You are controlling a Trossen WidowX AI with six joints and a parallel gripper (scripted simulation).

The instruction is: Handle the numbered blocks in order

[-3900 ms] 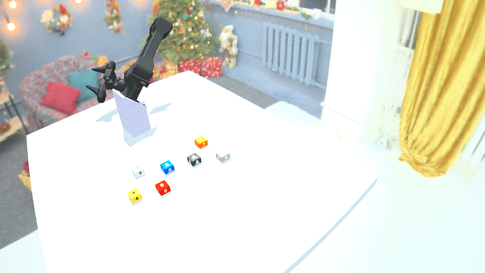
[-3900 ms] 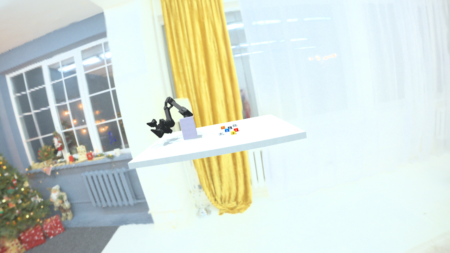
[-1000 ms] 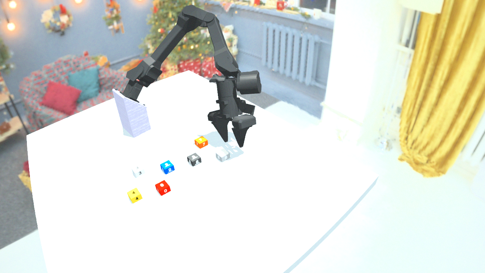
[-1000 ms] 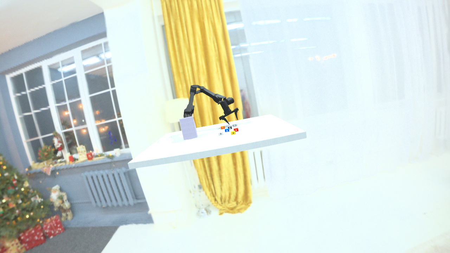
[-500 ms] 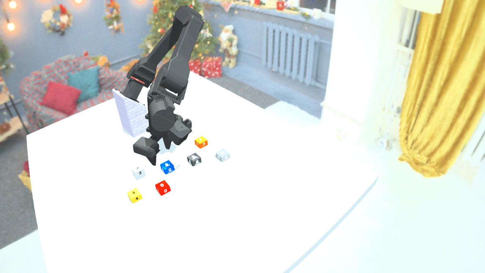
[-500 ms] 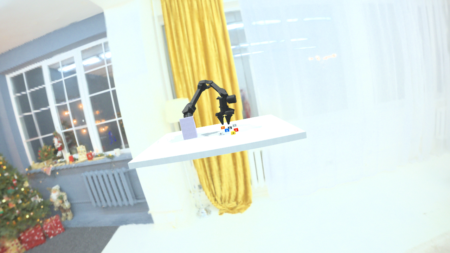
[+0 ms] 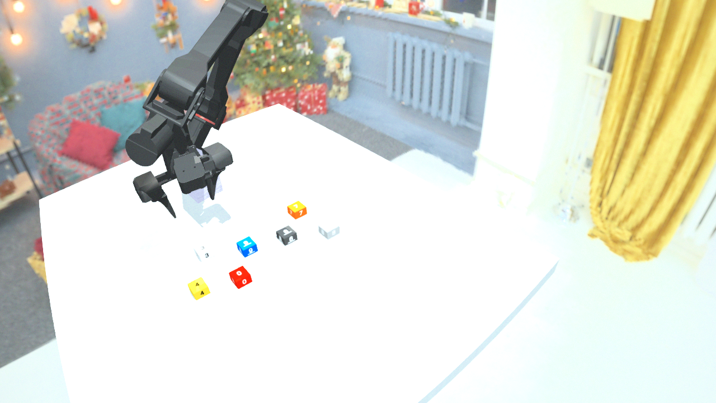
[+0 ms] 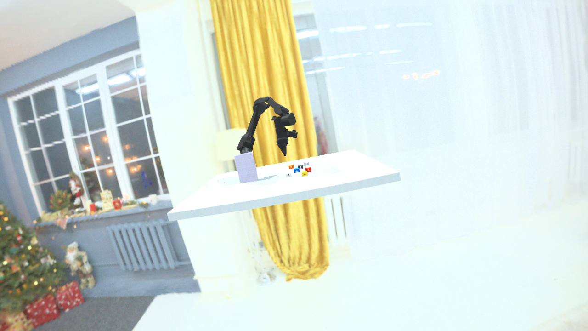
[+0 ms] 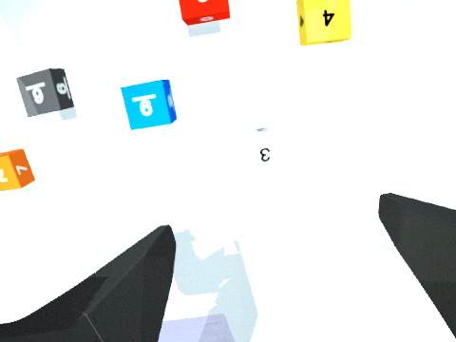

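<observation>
My gripper tip is now 110 mm short of the red block marked 0, 110 mm above it and 20 mm to the right of it. The rest, counted from my gripper tip: yellow block marked 4: 110 mm below, 80 mm ahead, 60 mm to the right; then white block marked 3: 110 mm below, 10 mm to the right, 10 mm behind; then blue block: 110 mm below, 70 mm to the left, 50 mm ahead.
</observation>
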